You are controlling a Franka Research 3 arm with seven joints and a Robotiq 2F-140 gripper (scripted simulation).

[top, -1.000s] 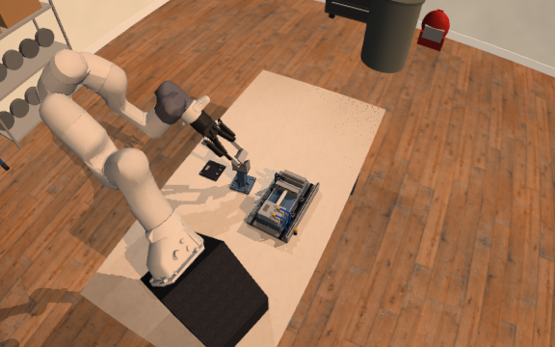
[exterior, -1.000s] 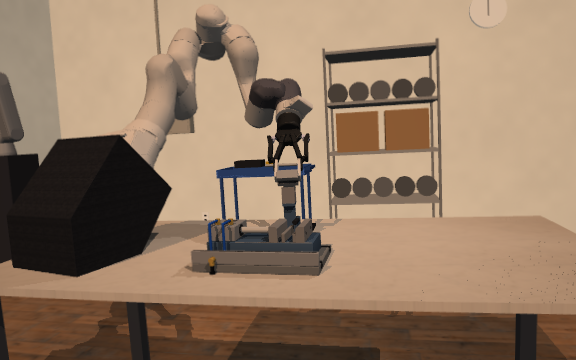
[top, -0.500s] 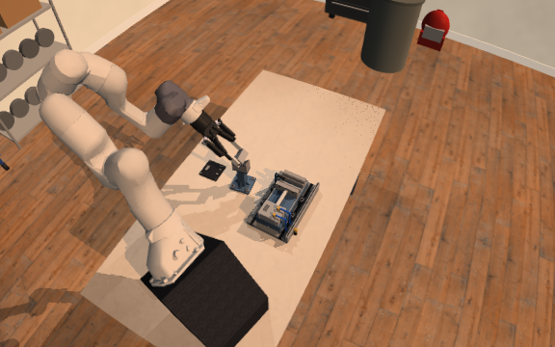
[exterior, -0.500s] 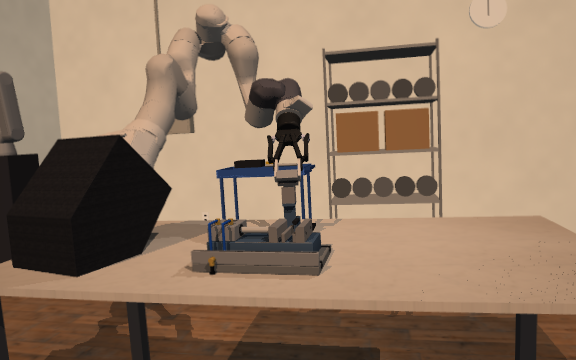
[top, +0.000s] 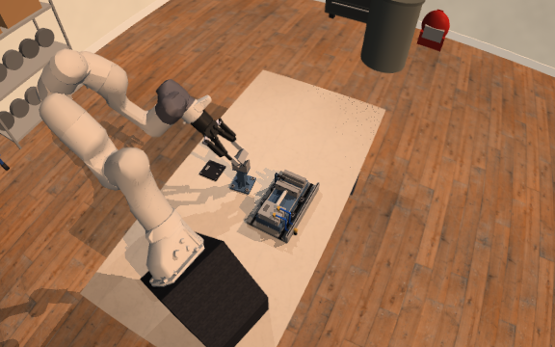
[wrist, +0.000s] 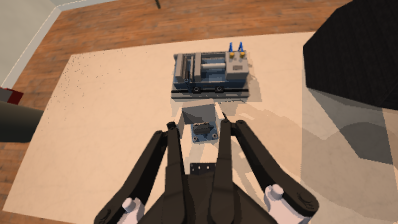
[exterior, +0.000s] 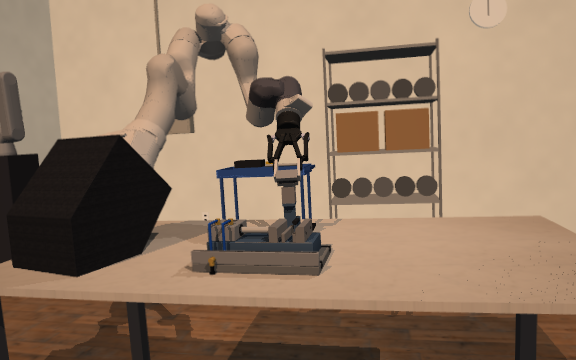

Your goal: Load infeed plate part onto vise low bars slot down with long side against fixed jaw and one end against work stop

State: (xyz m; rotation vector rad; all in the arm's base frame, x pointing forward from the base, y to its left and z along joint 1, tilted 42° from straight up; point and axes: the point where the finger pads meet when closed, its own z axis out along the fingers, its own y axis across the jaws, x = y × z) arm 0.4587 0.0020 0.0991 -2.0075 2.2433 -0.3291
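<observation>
The part is 20 mm to the right of my hand and 20 mm below it. Round my hand: vise: 220 mm to the right, 160 mm below, 30 mm behind; then dark infeed plate: 200 mm below, 150 mm to the left, 10 mm ahead.
</observation>
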